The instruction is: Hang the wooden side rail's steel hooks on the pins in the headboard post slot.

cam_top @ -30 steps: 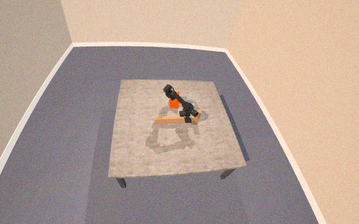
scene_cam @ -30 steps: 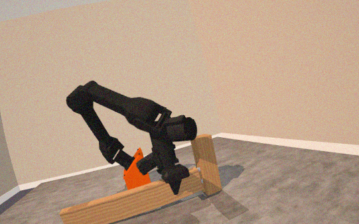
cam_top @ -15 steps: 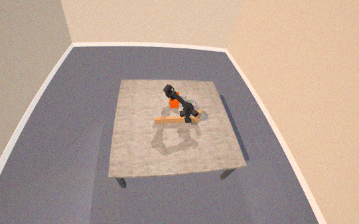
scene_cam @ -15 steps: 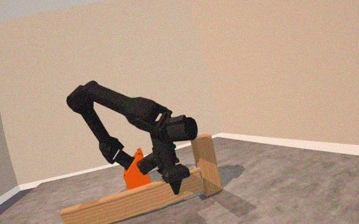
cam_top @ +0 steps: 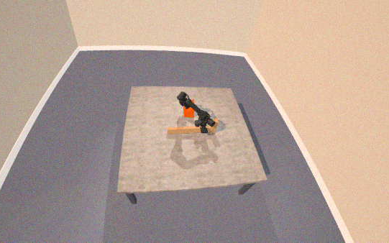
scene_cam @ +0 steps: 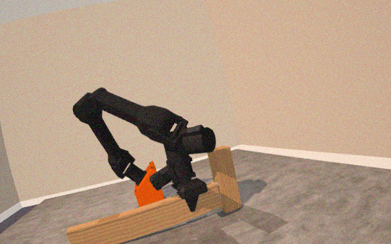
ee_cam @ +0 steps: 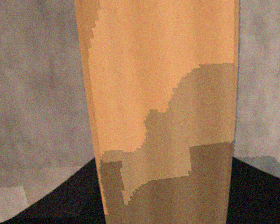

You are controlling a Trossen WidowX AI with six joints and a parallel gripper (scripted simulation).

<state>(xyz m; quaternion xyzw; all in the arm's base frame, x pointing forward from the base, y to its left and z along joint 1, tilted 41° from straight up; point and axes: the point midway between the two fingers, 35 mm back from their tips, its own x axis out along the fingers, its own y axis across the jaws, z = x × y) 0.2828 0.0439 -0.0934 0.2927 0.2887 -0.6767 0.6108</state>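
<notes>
Now: the headboard post 110 mm to the left of my gripper tip, 40 mm above it and 10 mm ahead of it.
</notes>
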